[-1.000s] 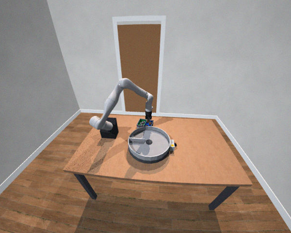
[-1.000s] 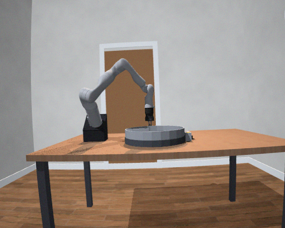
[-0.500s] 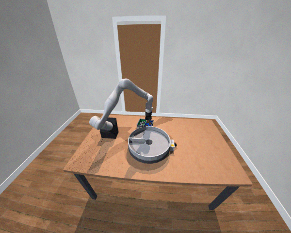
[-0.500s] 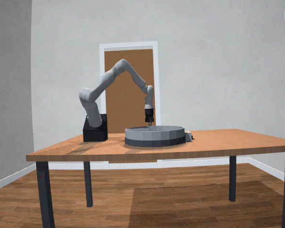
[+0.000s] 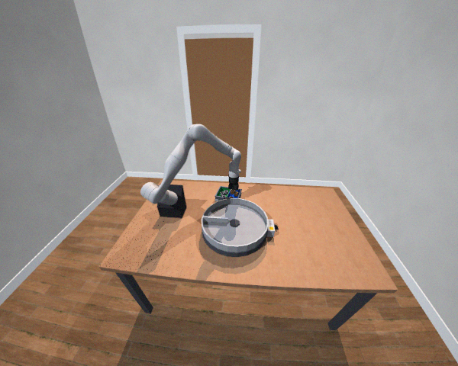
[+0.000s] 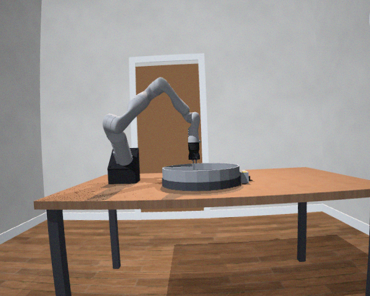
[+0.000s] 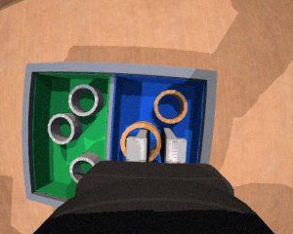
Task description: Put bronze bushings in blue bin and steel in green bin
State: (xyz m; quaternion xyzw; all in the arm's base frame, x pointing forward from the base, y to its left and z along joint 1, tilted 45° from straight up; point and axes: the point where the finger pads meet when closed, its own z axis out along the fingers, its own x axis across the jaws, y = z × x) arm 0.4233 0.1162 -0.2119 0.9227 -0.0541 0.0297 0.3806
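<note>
The blue bin lies 4 cm behind my hand and 4 cm below it. Also, from my hand: grey turntable 3 cm ahead, 34 cm to the right, 1 cm below.
</note>
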